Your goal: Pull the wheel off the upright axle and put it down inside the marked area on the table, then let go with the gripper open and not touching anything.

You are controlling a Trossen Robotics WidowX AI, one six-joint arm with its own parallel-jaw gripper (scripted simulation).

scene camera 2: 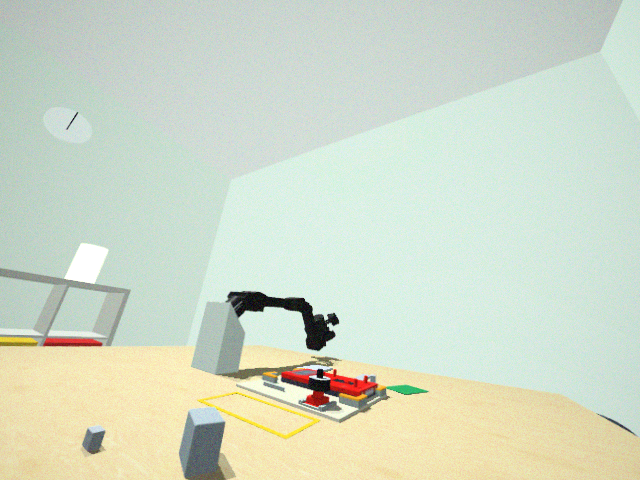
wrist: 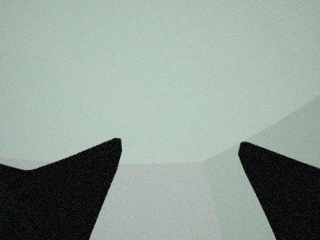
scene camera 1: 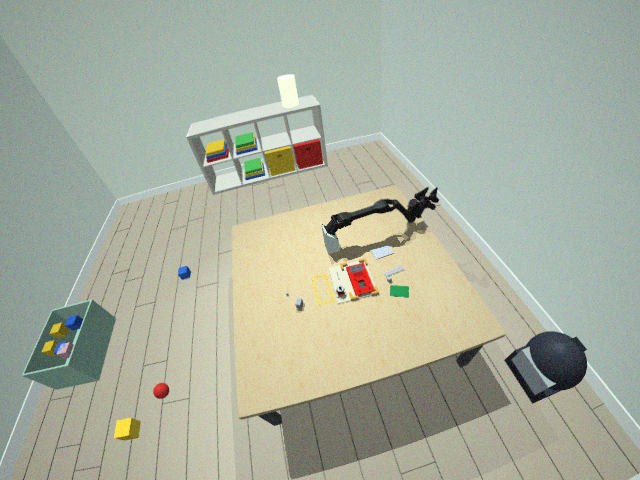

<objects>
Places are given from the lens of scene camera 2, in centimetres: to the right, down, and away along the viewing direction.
red block assembly (scene camera 2: 339, 384): 4, 31, 48
</objects>
